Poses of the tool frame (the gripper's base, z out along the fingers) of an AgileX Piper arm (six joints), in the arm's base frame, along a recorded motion.
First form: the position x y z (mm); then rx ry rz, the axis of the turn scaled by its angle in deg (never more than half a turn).
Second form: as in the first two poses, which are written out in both.
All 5 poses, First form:
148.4 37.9 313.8 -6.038 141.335 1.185
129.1 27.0 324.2 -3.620 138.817 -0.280
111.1 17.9 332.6 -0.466 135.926 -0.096
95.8 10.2 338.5 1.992 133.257 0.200
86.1 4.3 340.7 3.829 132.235 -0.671
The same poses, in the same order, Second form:
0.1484 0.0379 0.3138 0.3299 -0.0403 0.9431 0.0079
0.1291 0.0270 0.3242 0.3513 -0.0244 0.9359 -0.0019
0.1111 0.0179 0.3326 0.3752 -0.0032 0.9269 -0.0007
0.0958 0.0102 0.3385 0.3966 0.0137 0.9179 0.0014
0.0861 0.0043 0.3407 0.4044 0.0265 0.9142 -0.0046

